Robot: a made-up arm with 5 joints.
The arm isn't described. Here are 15 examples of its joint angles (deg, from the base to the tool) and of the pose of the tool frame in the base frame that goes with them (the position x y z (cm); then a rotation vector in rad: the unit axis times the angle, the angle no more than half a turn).
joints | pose
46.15 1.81 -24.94 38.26 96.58 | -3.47 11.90 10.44 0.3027 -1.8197 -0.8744
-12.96 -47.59 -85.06 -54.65 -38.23 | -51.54 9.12 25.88 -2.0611 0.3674 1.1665
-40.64 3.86 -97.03 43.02 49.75 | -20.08 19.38 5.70 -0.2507 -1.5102 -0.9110
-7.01 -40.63 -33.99 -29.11 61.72 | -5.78 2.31 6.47 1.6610 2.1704 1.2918
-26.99 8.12 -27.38 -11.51 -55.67 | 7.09 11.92 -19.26 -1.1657 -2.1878 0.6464
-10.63 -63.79 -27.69 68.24 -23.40 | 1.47 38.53 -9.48 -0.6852 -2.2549 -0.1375
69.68 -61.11 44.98 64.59 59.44 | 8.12 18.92 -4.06 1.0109 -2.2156 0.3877
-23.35 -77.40 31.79 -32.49 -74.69 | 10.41 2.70 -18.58 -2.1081 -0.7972 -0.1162
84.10 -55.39 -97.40 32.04 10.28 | -26.24 -1.45 3.55 2.7290 1.0359 -0.7175
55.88 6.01 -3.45 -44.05 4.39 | 18.86 -7.06 10.40 1.2694 2.5530 -0.6989
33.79 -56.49 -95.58 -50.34 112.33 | -21.79 30.95 29.76 1.5421 1.6031 -0.3001
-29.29 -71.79 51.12 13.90 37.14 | 25.88 19.22 24.64 0.1522 1.9759 1.8014
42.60 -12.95 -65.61 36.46 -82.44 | -24.06 -18.00 12.56 -1.2400 -0.5237 2.4170
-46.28 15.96 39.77 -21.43 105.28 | 7.99 21.64 23.12 -1.5444 -0.2132 2.5114
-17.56 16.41 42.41 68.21 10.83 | -25.70 41.05 13.47 -2.3336 1.6900 0.6742
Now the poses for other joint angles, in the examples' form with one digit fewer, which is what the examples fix.
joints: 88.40 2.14 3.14 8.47 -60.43
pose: 15.8 -17.0 8.7 0.752 1.296 -2.446
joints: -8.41 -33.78 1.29 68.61 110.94
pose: -0.5 23.9 14.1 1.417 -0.804 -1.849
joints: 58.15 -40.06 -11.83 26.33 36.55
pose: 8.5 5.8 0.3 -0.635 -2.876 0.261
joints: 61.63 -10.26 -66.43 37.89 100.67
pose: -10.5 8.8 18.6 -0.682 -2.415 -0.633
